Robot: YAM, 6 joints.
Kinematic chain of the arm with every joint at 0, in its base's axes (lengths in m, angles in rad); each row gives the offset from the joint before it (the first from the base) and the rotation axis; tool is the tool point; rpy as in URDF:
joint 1: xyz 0 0 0.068 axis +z
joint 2: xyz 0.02 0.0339 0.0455 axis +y
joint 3: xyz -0.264 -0.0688 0 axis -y
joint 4: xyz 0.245 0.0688 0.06 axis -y
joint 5: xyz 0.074 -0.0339 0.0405 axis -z
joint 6: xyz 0.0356 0 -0.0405 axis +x
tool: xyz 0 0 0 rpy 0 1.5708 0
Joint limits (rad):
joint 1: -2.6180..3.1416
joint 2: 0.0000..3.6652
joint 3: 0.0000..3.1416
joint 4: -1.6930..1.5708
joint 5: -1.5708..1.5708
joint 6: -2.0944..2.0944
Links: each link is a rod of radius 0.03 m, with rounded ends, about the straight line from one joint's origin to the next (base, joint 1, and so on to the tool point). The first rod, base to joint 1, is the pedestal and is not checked.
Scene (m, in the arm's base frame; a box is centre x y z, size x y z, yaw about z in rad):
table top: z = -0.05
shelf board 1: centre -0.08 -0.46 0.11 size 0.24 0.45 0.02 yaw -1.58
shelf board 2: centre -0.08 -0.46 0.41 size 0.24 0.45 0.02 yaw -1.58
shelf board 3: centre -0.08 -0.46 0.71 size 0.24 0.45 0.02 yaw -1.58
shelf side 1: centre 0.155 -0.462 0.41 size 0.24 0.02 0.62 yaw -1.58
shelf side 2: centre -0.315 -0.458 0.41 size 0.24 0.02 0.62 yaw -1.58
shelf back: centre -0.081 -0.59 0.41 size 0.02 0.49 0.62 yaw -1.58
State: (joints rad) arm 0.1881 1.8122 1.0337 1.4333 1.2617 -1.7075
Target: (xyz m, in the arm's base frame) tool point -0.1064 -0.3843 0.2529
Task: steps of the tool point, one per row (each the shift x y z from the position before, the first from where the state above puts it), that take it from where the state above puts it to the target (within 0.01 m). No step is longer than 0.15 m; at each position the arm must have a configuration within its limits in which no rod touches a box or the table.
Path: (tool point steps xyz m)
1: -0.0201 -0.1055 -0.0044
2: -0.0488 -0.0910 -0.0048
3: -0.0709 -0.0691 -0.0053
4: -0.0846 -0.0427 -0.0055
5: -0.0892 -0.0144 -0.0061
6: -0.0851 0.0129 -0.0064
7: -0.0732 0.0362 -0.0068
8: -0.0044 -0.0739 0.0066
9: 0.0031 -0.0721 -0.0066

